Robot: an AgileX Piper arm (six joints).
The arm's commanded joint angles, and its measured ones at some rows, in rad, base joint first. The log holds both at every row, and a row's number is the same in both.
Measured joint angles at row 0: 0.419, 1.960, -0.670, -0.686, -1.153, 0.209
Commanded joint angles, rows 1 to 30: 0.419, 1.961, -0.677, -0.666, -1.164, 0.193; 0.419, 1.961, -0.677, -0.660, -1.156, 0.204; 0.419, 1.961, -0.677, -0.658, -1.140, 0.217; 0.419, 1.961, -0.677, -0.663, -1.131, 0.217; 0.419, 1.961, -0.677, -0.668, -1.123, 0.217; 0.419, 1.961, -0.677, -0.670, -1.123, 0.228; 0.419, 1.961, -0.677, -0.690, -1.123, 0.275; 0.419, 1.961, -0.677, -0.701, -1.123, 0.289; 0.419, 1.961, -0.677, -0.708, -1.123, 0.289; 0.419, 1.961, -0.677, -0.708, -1.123, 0.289; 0.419, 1.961, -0.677, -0.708, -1.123, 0.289; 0.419, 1.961, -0.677, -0.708, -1.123, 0.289; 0.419, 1.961, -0.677, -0.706, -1.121, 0.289; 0.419, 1.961, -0.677, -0.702, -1.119, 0.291; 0.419, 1.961, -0.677, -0.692, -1.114, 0.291; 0.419, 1.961, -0.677, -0.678, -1.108, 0.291; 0.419, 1.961, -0.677, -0.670, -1.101, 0.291; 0.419, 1.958, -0.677, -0.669, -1.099, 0.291; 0.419, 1.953, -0.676, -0.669, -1.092, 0.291; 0.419, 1.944, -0.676, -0.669, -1.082, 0.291; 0.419, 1.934, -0.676, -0.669, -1.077, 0.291; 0.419, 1.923, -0.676, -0.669, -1.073, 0.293; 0.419, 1.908, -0.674, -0.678, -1.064, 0.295; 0.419, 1.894, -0.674, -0.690, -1.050, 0.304; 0.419, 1.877, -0.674, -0.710, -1.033, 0.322; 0.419, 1.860, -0.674, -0.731, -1.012, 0.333; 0.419, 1.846, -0.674, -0.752, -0.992, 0.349; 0.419, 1.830, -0.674, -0.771, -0.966, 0.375; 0.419, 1.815, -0.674, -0.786, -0.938, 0.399; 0.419, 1.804, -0.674, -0.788, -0.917, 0.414
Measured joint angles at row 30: 0.419, 1.858, -0.670, -0.732, -0.997, 0.344
